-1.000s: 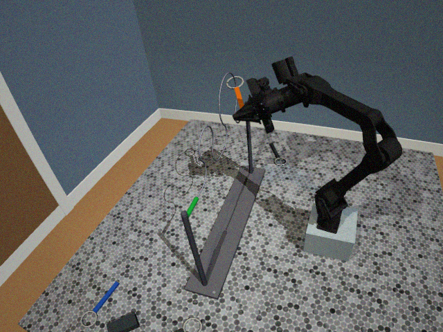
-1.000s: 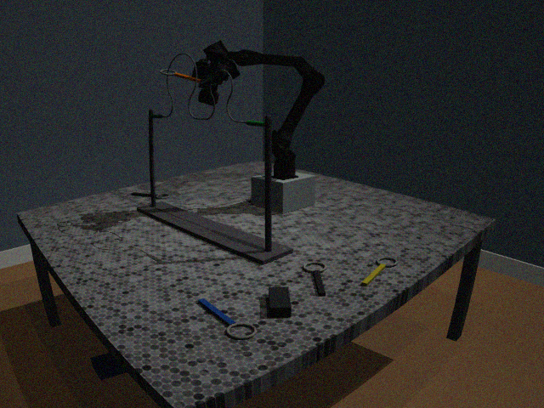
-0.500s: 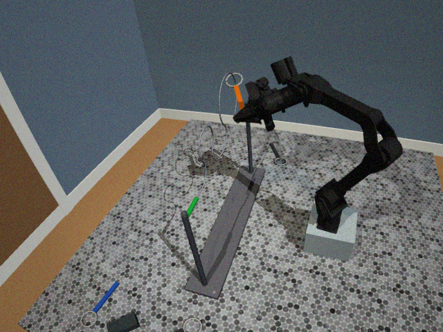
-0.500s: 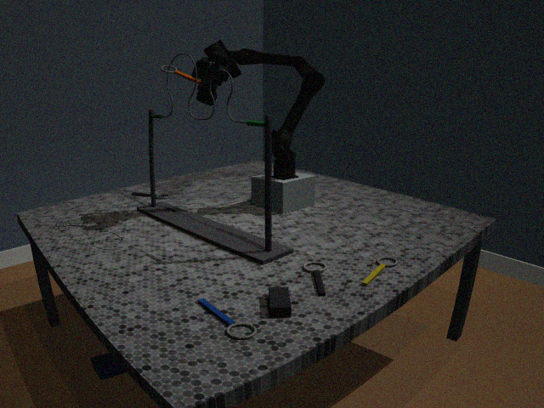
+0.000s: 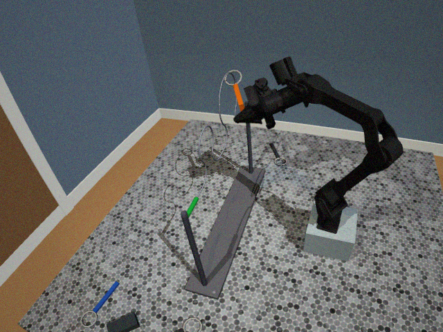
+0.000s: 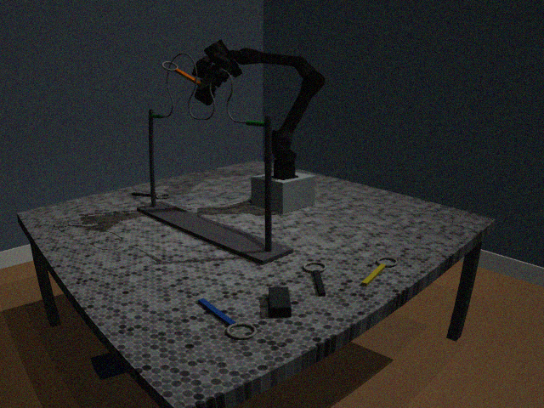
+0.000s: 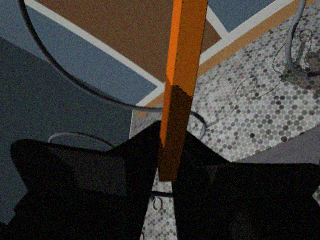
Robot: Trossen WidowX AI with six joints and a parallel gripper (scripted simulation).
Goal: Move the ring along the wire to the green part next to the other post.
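Now: gripper tip 8 cm to the left of the orange-handled ring, 6 cm below it and 2 cm short of it. The rest, counted from my gripper tip: yellow-handled ring (57 cm to the left, 40 cm below, 17 cm behind); blue-handled ring (55 cm to the left, 40 cm below, 25 cm ahead); dark block (55 cm to the left, 40 cm below, 13 cm ahead).
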